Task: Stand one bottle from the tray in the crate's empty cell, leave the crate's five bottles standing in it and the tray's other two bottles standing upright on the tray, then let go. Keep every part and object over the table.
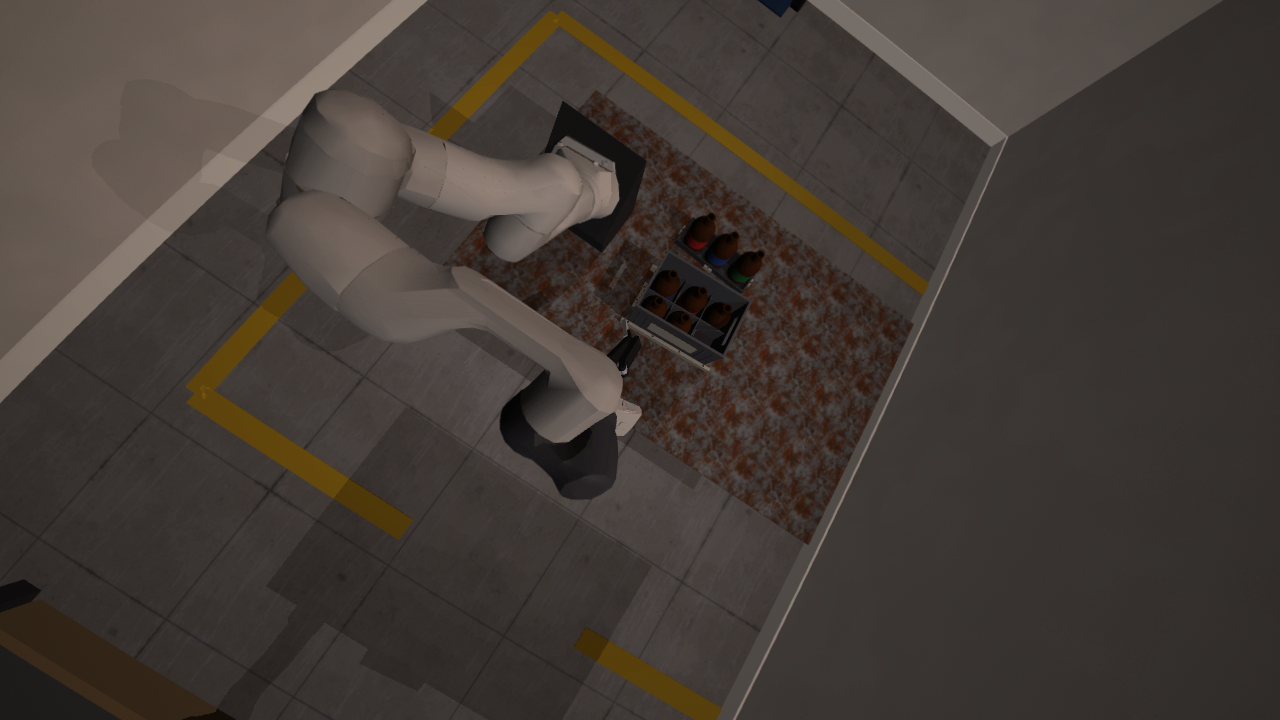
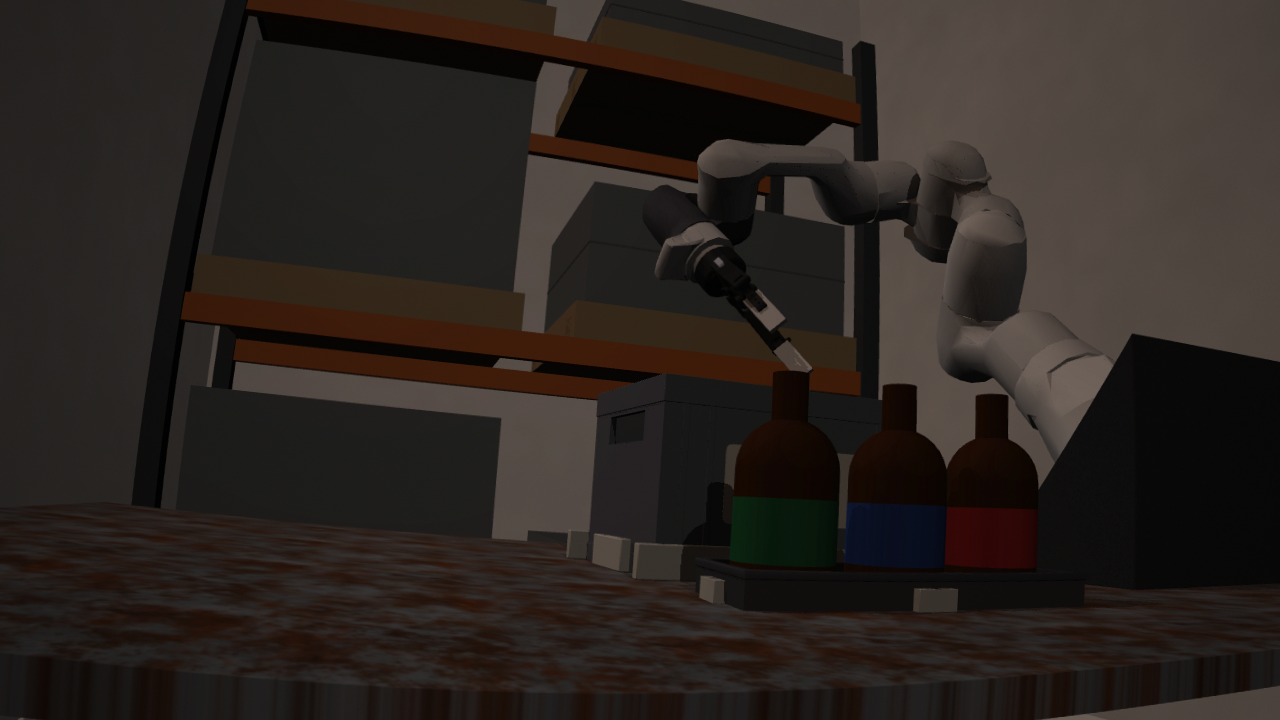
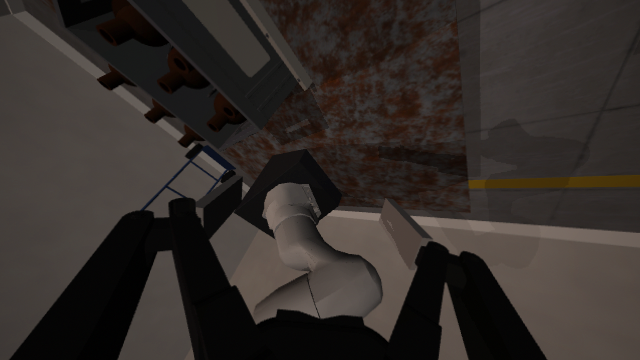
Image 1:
my gripper: 593, 332
red-label bottle: 703, 228
blue-label bottle: 725, 246
green-label bottle: 749, 263
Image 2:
red-label bottle: 992, 483
blue-label bottle: 896, 517
green-label bottle: 785, 510
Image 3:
my gripper: 314, 200
red-label bottle: 172, 81
